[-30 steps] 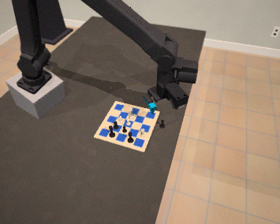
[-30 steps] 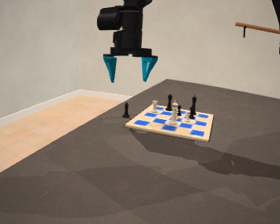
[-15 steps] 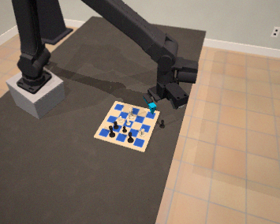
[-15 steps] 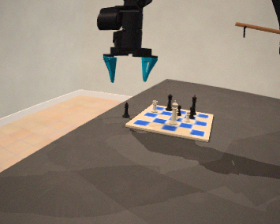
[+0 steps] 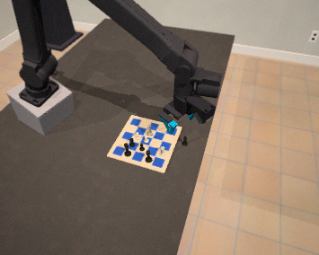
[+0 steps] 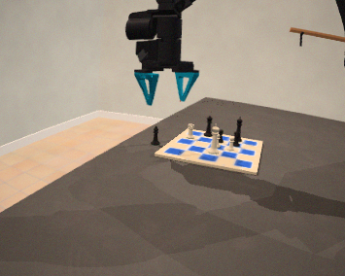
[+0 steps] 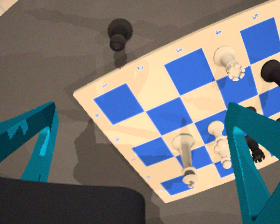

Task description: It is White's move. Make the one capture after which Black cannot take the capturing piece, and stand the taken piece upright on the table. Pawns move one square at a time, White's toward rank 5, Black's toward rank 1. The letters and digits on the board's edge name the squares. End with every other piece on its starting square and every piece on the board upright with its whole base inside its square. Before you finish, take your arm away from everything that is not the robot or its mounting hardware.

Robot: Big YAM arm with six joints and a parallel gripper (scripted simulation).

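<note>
My gripper is now 12 cm past the blue-and-cream chessboard, 4 cm to the left of it and 10 cm above it. Round my hand: tall white piece 12 cm behind, 7 cm below; tall black piece 15 cm behind, 12 cm to the right, 7 cm below.
</note>
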